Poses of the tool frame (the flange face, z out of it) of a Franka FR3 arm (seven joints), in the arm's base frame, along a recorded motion.
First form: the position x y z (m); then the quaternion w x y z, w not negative.
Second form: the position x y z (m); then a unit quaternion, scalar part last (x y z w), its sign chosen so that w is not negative. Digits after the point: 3 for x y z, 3 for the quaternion.
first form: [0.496 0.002 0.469 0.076 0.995 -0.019 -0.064]
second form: [0.496 0.002 0.469 0.995 -0.019 -0.064 0.076]
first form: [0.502 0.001 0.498 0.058 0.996 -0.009 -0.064]
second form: [0.502 0.001 0.498 0.996 -0.009 -0.064 0.058]
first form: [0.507 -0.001 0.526 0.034 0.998 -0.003 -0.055]
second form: [0.507 -0.001 0.526 0.998 -0.003 -0.055 0.034]
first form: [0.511 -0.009 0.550 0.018 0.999 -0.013 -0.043]
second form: [0.511 -0.009 0.550 0.999 -0.013 -0.043 0.018]
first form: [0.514 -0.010 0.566 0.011 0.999 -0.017 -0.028]
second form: [0.514 -0.010 0.566 0.999 -0.017 -0.028 0.011]
